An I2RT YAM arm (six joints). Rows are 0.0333 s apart.
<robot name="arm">
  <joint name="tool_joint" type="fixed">
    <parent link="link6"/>
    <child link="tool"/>
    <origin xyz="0 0 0" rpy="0 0 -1.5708"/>
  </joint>
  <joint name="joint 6" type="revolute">
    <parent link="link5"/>
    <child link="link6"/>
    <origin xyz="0.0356 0 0.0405" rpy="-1.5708 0 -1.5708"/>
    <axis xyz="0 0 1"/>
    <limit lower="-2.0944" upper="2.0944"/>
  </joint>
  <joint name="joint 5" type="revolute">
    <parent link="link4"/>
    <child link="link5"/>
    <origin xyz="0.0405 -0.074 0.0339" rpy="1.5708 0 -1.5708"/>
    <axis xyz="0 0 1"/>
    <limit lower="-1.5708" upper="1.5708"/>
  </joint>
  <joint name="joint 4" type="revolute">
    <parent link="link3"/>
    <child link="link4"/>
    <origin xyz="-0.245 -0.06 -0.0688" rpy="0 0 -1.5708"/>
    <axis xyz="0 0 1"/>
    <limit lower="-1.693" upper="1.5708"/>
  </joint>
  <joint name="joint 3" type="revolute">
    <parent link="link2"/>
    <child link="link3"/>
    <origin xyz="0 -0.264 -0.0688" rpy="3.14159 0 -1.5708"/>
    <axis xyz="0 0 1"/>
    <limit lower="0" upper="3.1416"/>
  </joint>
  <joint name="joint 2" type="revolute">
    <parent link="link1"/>
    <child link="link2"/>
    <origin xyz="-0.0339 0.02 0.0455" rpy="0 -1.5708 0"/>
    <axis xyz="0 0 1"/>
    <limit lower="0" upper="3.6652"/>
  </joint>
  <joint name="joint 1" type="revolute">
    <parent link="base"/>
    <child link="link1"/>
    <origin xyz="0 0 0.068" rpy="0 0 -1.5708"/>
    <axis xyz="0 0 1"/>
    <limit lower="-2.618" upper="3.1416"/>
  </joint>
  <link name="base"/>
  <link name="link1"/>
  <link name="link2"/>
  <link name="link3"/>
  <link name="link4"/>
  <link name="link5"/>
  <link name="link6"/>
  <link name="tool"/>
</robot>
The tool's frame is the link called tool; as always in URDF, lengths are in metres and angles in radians.
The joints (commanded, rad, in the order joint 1, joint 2, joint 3, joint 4, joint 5, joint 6), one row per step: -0.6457 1.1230 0.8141 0.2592 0.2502 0.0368; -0.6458 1.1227 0.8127 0.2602 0.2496 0.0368; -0.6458 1.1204 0.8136 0.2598 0.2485 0.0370; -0.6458 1.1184 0.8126 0.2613 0.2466 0.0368; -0.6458 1.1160 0.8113 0.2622 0.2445 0.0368; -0.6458 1.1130 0.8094 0.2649 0.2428 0.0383; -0.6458 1.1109 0.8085 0.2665 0.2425 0.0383; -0.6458 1.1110 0.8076 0.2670 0.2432 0.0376; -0.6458 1.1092 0.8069 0.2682 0.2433 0.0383; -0.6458 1.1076 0.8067 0.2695 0.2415 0.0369; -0.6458 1.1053 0.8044 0.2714 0.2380 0.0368; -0.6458 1.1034 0.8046 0.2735 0.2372 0.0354; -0.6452 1.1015 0.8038 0.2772 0.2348 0.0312; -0.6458 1.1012 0.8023 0.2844 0.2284 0.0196; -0.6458 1.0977 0.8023 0.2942 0.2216 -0.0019; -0.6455 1.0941 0.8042 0.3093 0.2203 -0.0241
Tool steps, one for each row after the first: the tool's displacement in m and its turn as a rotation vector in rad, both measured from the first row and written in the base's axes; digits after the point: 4 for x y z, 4 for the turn. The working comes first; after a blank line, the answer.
Tool pose at each row, in the base's axes (x y z in m, rotation vector in rad; the steps are taken from these numbers as rounded here): 0.2069 -0.1669 0.3288 0.7379 1.4881 -0.6683; 0.2068 -0.1669 0.3284 0.7375 1.4883 -0.6679; 0.2065 -0.1666 0.3293 0.7361 1.4857 -0.6670; 0.2062 -0.1663 0.3296 0.7339 1.4839 -0.6658; 0.2058 -0.1659 0.3298 0.7317 1.4825 -0.6642; 0.2053 -0.1654 0.3301 0.7305 1.4785 -0.6620; 0.2049 -0.1651 0.3305 0.7295 1.4758 -0.6619; 0.2049 -0.1652 0.3302 0.7296 1.4764 -0.6629; 0.2046 -0.1649 0.3305 0.7296 1.4738 -0.6626; 0.2044 -0.1647 0.3310 0.7265 1.4723 -0.6624; 0.2040 -0.1643 0.3309 0.7233 1.4714 -0.6599; 0.2037 -0.1640 0.3317 0.7205 1.4681 -0.6606; 0.2036 -0.1636 0.3322 0.7140 1.4660 -0.6617; 0.2036 -0.1635 0.3325 0.7000 1.4667 -0.6665; 0.2032 -0.1629 0.3344 0.6763 1.4646 -0.6787; 0.2026 -0.1623 0.3376 0.6545 1.4539 -0.6963

-0.0001 0.0000 -0.0004 0.0000 0.0000 0.0005; -0.0004 0.0003 0.0005 -0.0015 -0.0024 0.0016; -0.0007 0.0006 0.0008 -0.0030 -0.0043 0.0035; -0.0011 0.0010 0.0010 -0.0041 -0.0059 0.0057; -0.0016 0.0015 0.0013 -0.0054 -0.0102 0.0072; -0.0020 0.0018 0.0017 -0.0071 -0.0124 0.0075; -0.0020 0.0017 0.0014 -0.0073 -0.0115 0.0069; -0.0023 0.0020 0.0017 -0.0082 -0.0139 0.0068; -0.0025 0.0022 0.0022 -0.0107 -0.0149 0.0086; -0.0029 0.0026 0.0021 -0.0118 -0.0164 0.0121; -0.0032 0.0029 0.0029 -0.0152 -0.0187 0.0130; -0.0033 0.0033 0.0034 -0.0207 -0.0194 0.0161; -0.0033 0.0034 0.0037 -0.0315 -0.0153 0.0222; -0.0037 0.0040 0.0056 -0.0532 -0.0093 0.0295; -0.0043 0.0046 0.0088 -0.0799 -0.0085 0.0310
